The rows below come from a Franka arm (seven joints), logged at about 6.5 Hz.
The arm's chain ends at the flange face. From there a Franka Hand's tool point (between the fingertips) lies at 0.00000 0.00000 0.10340 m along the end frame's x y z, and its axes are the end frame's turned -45 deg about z.
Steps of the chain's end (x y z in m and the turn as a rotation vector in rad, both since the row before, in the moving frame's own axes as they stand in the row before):
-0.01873 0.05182 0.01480 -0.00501 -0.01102 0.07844
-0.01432 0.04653 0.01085 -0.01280 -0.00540 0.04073
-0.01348 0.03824 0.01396 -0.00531 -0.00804 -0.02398
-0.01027 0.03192 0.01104 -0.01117 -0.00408 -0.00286
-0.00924 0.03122 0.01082 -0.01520 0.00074 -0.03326
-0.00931 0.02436 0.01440 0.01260 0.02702 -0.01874
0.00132 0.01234 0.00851 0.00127 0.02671 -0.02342
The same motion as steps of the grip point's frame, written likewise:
-0.05104 0.02291 0.01479 0.00425 -0.01133 0.07844
-0.04437 0.02329 0.01084 -0.00523 -0.01287 0.04073
-0.03755 0.01732 0.01396 0.00193 -0.00944 -0.02398
-0.03095 0.01583 0.01103 -0.00501 -0.01078 -0.00286
-0.02965 0.01672 0.01081 -0.01127 -0.01022 -0.03326
-0.02090 0.01167 0.01435 -0.01020 0.02802 -0.01874
-0.00573 0.01149 0.00847 -0.01799 0.01978 -0.02342

